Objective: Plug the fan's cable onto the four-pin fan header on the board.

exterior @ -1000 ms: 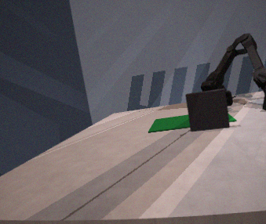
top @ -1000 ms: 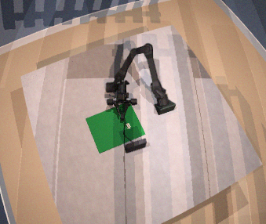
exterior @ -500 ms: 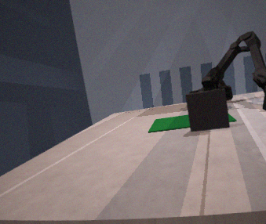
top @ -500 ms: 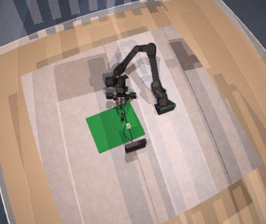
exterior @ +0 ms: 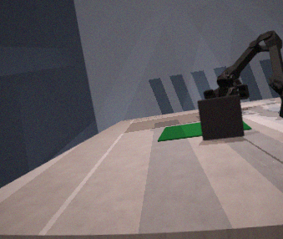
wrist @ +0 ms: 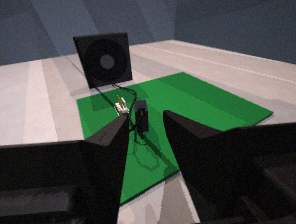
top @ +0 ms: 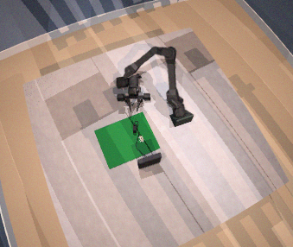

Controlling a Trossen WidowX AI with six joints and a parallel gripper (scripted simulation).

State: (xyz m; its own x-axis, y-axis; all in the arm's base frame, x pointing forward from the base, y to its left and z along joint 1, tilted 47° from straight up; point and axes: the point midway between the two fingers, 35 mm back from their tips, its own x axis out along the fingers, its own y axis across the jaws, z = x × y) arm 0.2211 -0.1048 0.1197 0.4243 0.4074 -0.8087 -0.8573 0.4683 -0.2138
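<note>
My gripper tip is 70 mm to the right of the dark plug, 60 mm above it and 30 mm short of it. The rest, counted from my gripper tip: black fan (270 mm to the left, 60 mm ahead, 20 mm below); green board (100 mm below, 100 mm ahead, 90 mm to the left); four-pin header (130 mm to the left, 80 mm below, 30 mm ahead).
</note>
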